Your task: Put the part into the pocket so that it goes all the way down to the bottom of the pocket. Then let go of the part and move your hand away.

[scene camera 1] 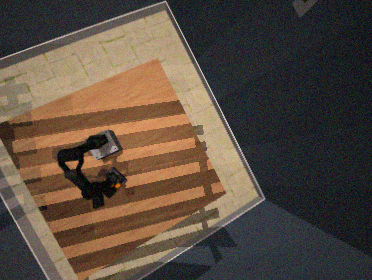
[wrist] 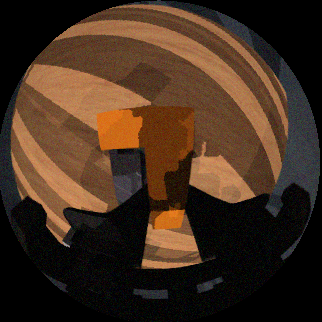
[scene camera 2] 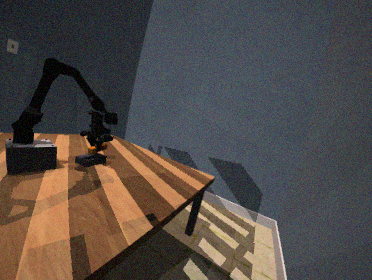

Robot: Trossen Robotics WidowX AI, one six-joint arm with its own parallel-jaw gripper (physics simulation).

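Where they show: gripper, between the fingertips: [scene camera 1: 110, 182] [wrist: 165, 186] [scene camera 2: 96, 150]; arm's base, origin of its link: [scene camera 1: 102, 140] [scene camera 2: 22, 141].
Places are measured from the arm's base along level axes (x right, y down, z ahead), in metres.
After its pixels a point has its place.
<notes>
The orange L-shaped part [scene camera 1: 116, 185] @(y 0.000, x 0.045, z 0.334 m) [scene camera 2: 92, 149] @(y 0.014, x 0.112, z 0.269 m) [wrist: 167, 130] @(y -0.002, x 0.067, z 0.347 m) is held in my gripper [scene camera 1: 112, 187] @(y 0.030, x 0.088, z 0.299 m) [scene camera 2: 98, 146] @(y 0.030, x 0.088, z 0.299 m) [wrist: 165, 186] @(y 0.030, x 0.088, z 0.299 m), which is shut on its long arm. The short arm points left in the wrist view. The dark grey block with the pocket [scene camera 1: 119, 175] @(y 0.069, x 0.025, z 0.283 m) [scene camera 2: 90, 160] @(y 0.073, x 0.119, z 0.261 m) [wrist: 126, 175] @(y 0.069, x 0.044, z 0.280 m) lies on the table. In scene camera 2 the part is just above the block, close to it. In the wrist view a piece of the block shows in the part's inner corner; the part and a finger hide the rest. The pocket opening is hidden, so alignment cannot be told.
The grey box under the arm's base [scene camera 1: 113, 145] @(y 0.004, x -0.050, z 0.066 m) [scene camera 2: 31, 158] @(y 0.045, x 0.100, z 0.023 m) stands near the pocket block. The striped wooden table [scene camera 1: 165, 165] @(y 0.104, x -0.315, z 0.370 m) [scene camera 2: 125, 195] @(y 0.105, x 0.449, z 0.270 m) [wrist: 220, 110] @(y 0.105, x 0.166, z 0.436 m) carries both, with bands of shadow across it. Its edge and a dark leg [scene camera 2: 194, 215] show in scene camera 2.
</notes>
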